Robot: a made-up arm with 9 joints. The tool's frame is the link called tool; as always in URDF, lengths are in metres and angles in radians. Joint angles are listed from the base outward.
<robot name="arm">
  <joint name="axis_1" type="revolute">
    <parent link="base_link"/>
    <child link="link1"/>
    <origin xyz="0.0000 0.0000 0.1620" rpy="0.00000 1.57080 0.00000"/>
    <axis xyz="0 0 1"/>
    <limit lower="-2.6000" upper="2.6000"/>
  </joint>
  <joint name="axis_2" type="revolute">
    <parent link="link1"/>
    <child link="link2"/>
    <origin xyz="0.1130 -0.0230 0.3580" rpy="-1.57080 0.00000 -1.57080"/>
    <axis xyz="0 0 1"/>
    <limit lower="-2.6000" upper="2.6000"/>
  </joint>
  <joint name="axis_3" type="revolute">
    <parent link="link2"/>
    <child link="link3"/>
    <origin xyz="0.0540 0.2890 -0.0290" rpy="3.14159 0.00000 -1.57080"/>
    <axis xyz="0 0 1"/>
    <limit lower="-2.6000" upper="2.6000"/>
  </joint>
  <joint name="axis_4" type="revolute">
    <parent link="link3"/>
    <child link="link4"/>
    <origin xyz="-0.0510 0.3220 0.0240" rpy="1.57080 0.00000 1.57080"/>
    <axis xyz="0 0 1"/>
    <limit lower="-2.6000" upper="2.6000"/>
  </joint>
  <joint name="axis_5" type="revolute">
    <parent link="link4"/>
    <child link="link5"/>
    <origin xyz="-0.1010 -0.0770 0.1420" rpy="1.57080 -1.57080 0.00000"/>
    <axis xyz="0 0 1"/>
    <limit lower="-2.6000" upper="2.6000"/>
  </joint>
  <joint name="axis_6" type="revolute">
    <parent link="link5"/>
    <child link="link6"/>
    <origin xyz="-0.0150 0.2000 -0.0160" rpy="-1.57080 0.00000 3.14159"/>
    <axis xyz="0 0 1"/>
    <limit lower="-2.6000" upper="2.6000"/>
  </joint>
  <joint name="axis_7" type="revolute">
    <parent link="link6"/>
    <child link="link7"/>
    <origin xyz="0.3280 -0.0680 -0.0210" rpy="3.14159 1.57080 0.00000"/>
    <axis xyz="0 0 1"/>
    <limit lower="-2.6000" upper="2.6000"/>
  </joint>
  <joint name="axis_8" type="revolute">
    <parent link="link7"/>
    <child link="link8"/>
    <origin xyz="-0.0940 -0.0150 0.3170" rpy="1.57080 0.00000 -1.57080"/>
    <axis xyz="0 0 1"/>
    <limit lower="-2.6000" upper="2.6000"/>
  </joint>
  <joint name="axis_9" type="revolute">
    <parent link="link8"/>
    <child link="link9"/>
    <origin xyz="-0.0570 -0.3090 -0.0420" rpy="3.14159 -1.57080 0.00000"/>
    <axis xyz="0 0 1"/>
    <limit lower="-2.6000" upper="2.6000"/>
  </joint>
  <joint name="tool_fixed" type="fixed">
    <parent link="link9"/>
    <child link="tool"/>
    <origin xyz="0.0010 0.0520 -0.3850" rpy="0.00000 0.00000 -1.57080"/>
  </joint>
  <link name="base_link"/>
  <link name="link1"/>
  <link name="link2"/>
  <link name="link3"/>
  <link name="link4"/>
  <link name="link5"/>
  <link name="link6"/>
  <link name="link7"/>
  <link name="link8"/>
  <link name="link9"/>
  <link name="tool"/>
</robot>
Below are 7 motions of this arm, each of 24 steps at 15 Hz.
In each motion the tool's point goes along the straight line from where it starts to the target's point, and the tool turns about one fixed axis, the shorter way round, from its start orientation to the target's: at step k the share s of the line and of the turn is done. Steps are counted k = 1, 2, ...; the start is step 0. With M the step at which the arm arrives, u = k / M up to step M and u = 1 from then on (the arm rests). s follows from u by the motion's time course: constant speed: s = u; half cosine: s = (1 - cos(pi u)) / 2; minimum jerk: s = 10 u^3 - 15 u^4 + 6 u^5.
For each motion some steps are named. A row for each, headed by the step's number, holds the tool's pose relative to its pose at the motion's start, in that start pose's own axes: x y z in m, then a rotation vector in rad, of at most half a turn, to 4 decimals.
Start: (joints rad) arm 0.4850 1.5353 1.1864 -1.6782 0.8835 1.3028 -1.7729 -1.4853 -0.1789
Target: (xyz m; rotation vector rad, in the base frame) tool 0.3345 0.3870 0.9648 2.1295 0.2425 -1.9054
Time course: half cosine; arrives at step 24
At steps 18, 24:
18: 0.0733 -0.2996 0.3768 -1.7646 -0.4848 0.4176
24: 0.0858 -0.3510 0.4415 -2.0674 -0.5680 0.4892

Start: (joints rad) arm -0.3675 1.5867 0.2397 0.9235 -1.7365 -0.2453 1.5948 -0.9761 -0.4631
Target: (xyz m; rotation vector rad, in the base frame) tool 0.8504 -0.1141 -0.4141 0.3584 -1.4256 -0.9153
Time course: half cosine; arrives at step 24
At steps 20, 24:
20: 0.2412 -0.2242 0.6050 -1.3374 -1.0758 0.3117
24: 0.2585 -0.2403 0.6484 -1.4335 -1.1530 0.3341

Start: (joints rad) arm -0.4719 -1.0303 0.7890 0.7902 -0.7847 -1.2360 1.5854 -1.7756 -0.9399
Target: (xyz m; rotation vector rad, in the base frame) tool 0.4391 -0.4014 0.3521 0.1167 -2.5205 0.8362
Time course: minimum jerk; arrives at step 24
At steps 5, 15, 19, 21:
5: -0.0220 0.0145 0.0131 -0.0251 0.0022 -0.0826
15: -0.2474 0.1625 0.1471 -0.2814 0.0250 -0.9275
19: -0.3193 0.2097 0.1899 -0.3632 0.0323 -1.1971
21: -0.3358 0.2206 0.1997 -0.3820 0.0339 -1.2592

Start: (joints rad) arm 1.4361 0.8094 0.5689 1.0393 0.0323 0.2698 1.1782 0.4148 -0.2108
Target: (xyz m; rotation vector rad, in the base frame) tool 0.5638 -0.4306 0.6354 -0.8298 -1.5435 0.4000
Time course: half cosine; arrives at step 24
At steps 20, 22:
20: 0.5857 0.7502 -0.0358 1.4143 -0.7326 -0.9575
22: 0.6170 0.7903 -0.0377 1.4901 -0.7718 -1.0088

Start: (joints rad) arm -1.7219 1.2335 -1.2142 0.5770 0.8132 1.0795 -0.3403 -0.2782 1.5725
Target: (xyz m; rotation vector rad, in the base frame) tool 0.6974 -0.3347 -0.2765 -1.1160 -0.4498 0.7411
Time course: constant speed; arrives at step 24
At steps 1, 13, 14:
1: -0.0116 -0.0045 0.0076 0.0105 0.0229 0.0418
13: -0.1508 -0.0581 0.0989 0.1364 0.2972 0.5440
14: -0.1624 -0.0625 0.1065 0.1469 0.3201 0.5858

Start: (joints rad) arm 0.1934 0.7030 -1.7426 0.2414 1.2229 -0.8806 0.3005 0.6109 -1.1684
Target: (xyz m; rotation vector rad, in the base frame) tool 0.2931 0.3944 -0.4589 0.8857 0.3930 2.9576
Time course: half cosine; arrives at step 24
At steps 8, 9, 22, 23, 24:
8: 0.1321 0.0413 0.0103 0.1096 -0.0466 0.3634
9: 0.1631 0.0510 0.0127 0.1353 -0.0575 0.4487
22: 0.5195 0.1624 0.0404 0.4308 -0.1830 1.4289
23: 0.5262 0.1645 0.0409 0.4364 -0.1854 1.4475
24: 0.5285 0.1652 0.0411 0.4383 -0.1862 1.4537

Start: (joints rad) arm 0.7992 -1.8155 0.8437 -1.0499 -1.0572 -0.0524 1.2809 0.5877 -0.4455
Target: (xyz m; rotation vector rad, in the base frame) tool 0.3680 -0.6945 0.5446 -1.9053 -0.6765 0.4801
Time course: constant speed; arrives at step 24
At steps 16, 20, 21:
16: -0.2232 -0.0091 0.2081 -0.1722 0.6250 -0.3725
20: -0.2790 -0.0114 0.2601 -0.2153 0.7813 -0.4657
21: -0.2930 -0.0119 0.2731 -0.2261 0.8203 -0.4889

